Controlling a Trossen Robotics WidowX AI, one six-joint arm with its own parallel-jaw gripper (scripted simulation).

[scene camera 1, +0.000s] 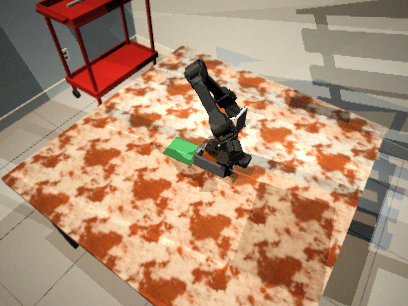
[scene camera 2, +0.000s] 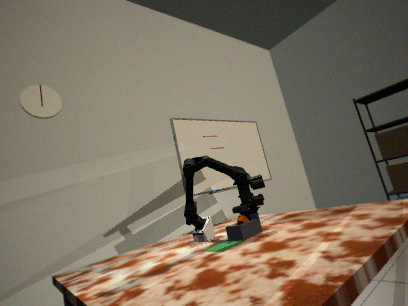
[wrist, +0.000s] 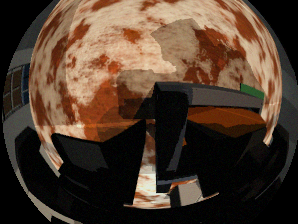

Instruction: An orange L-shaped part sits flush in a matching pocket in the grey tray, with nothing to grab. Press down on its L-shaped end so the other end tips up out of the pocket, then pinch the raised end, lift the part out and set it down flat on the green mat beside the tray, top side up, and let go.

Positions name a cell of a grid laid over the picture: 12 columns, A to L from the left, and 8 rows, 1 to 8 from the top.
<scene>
In view: the gripper (wrist: G5) and an orange L-shaped part (wrist: J5).
</scene>
